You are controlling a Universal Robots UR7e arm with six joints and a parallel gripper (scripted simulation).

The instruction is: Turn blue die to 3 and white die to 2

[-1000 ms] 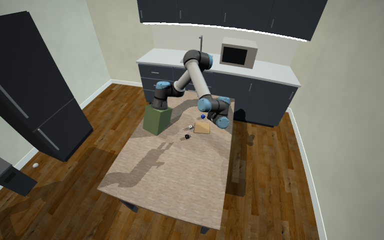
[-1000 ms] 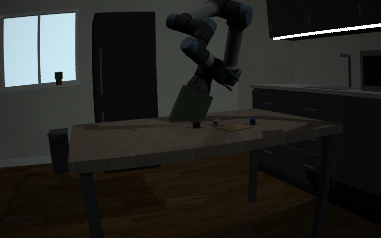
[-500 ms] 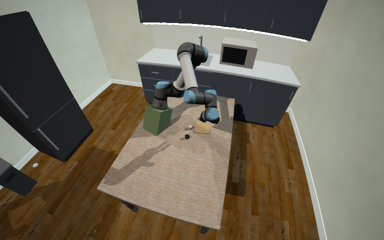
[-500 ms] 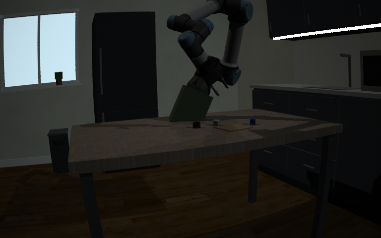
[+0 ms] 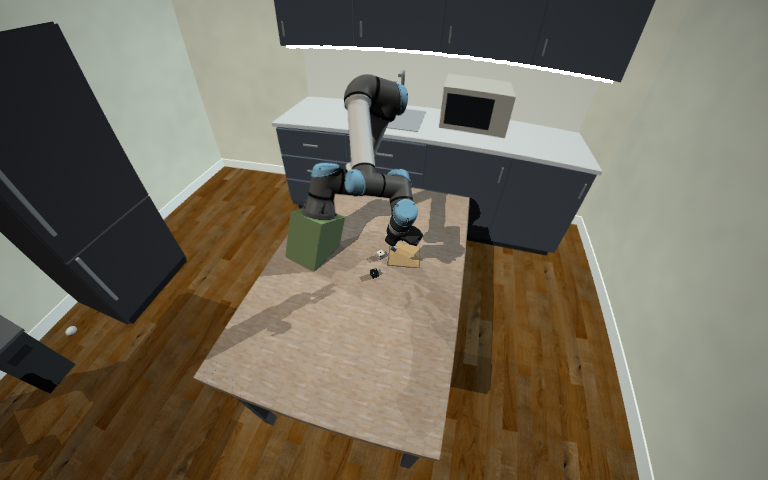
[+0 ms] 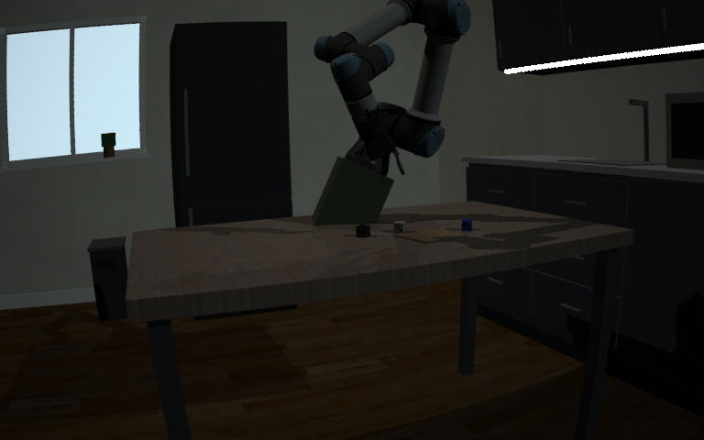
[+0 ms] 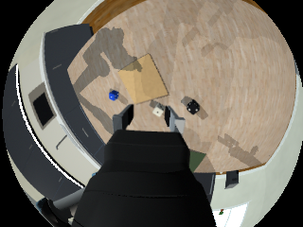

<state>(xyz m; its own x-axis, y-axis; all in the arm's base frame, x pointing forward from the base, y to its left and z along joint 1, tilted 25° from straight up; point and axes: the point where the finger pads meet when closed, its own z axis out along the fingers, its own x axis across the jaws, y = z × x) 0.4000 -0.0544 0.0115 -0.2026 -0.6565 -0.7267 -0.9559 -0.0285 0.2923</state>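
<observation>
Right now my hand is 160 mm above the black die, 80 mm past it and 60 mm to the left of it. From my hand the other things lie so: white die 160 mm below, 100 mm behind, 60 mm to the left; then blue die 240 mm to the left, 160 mm below, 40 mm behind; then tan mat 180 mm below, 110 mm to the left.
</observation>
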